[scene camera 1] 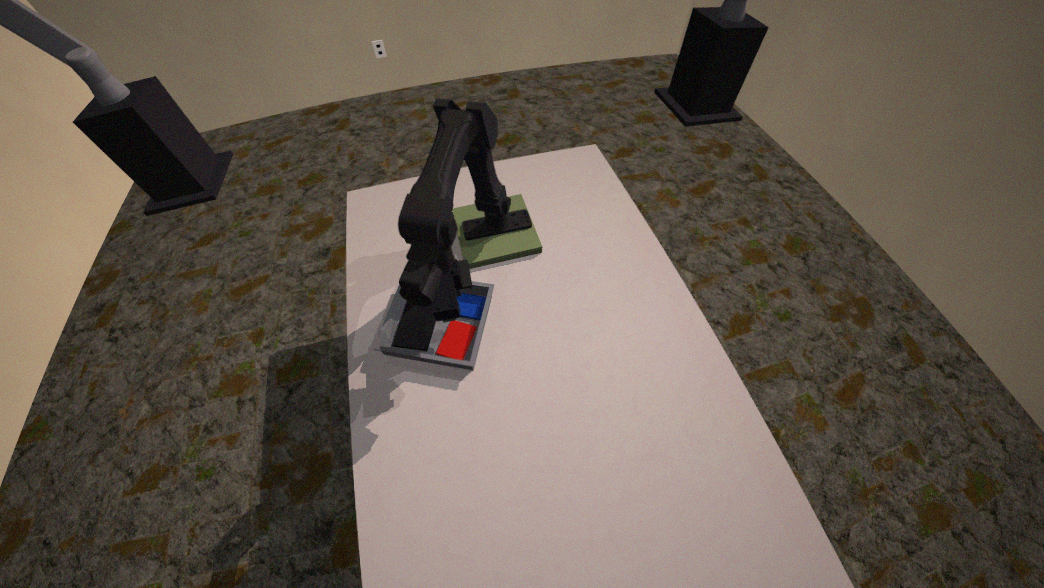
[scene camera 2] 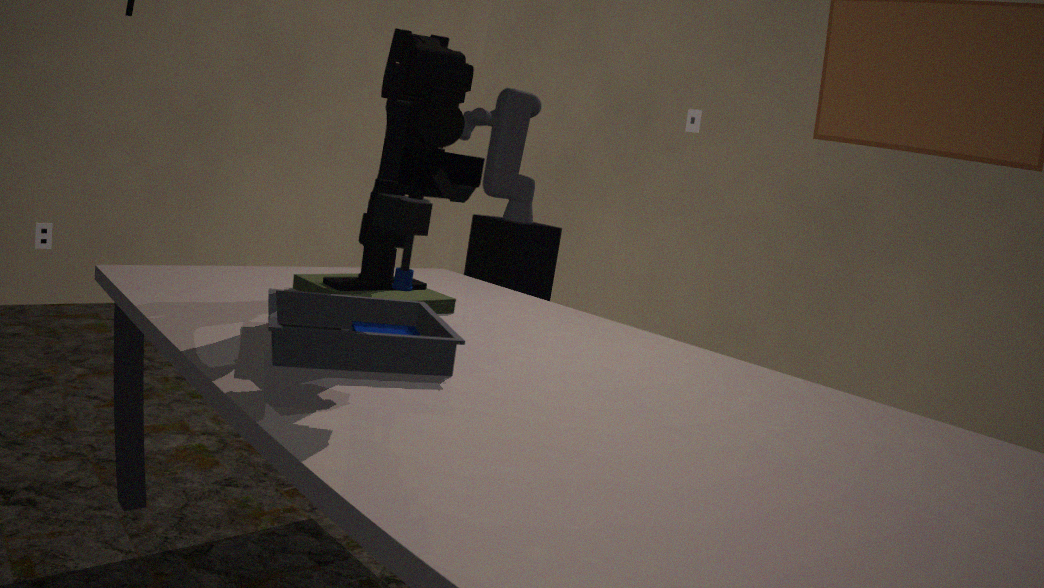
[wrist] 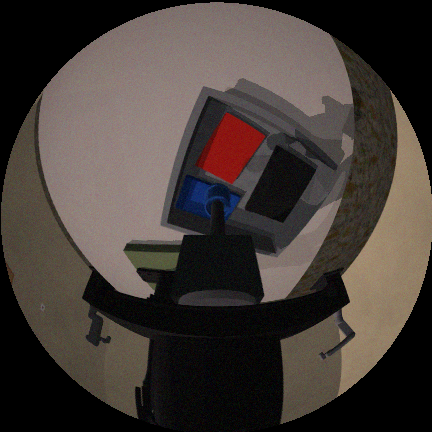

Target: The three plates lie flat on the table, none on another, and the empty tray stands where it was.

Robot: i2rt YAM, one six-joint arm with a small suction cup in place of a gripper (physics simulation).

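Pixels of known places: hand at its tool point: (scene camera 2: 402,288) (wrist: 216,194); arm's base at its link origin: (scene camera 1: 497,225) (scene camera 2: 375,285) (wrist: 168,276).
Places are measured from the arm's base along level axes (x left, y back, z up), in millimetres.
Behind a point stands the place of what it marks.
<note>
A grey tray (scene camera 1: 428,359) @(x -240, y -384, z 21 mm) (scene camera 2: 358,357) @(x -260, y -365, z -10 mm) (wrist: 289,229) @(x -293, y -186, z 7 mm) stands near the table's left edge. In it lie a red plate (scene camera 1: 457,338) @(x -169, y -329, z -15 mm) (wrist: 231,146) @(x -176, y -335, z -15 mm), a blue plate (scene camera 1: 472,306) @(x -118, y -248, z -14 mm) (scene camera 2: 383,329) @(x -138, y -239, z -14 mm) (wrist: 193,195) @(x -111, y -253, z -14 mm) and a black plate (scene camera 1: 412,328) @(x -277, y -274, z -15 mm) (wrist: 280,183) @(x -261, y -274, z -15 mm), flat and side by side. My gripper (scene camera 2: 403,278) (wrist: 217,192), a small blue suction cup, hangs a little above the blue plate and carries nothing. In scene camera 1 the arm hides the cup and part of the tray.
The arm's base stands on a green block (scene camera 1: 503,250) @(x -1, y -97, z -2 mm) (scene camera 2: 428,296) @(x 60, y -88, z 0 mm) (wrist: 149,254) @(x 22, y -102, z -1 mm) just behind the tray. The white table (scene camera 1: 572,379) @(x 76, y -494, z -28 mm) (scene camera 2: 636,442) @(x -96, y -672, z -28 mm) stretches far to the right. Black pedestals (scene camera 1: 712,63) (scene camera 1: 167,152) (scene camera 2: 513,253) stand on the floor beyond.
</note>
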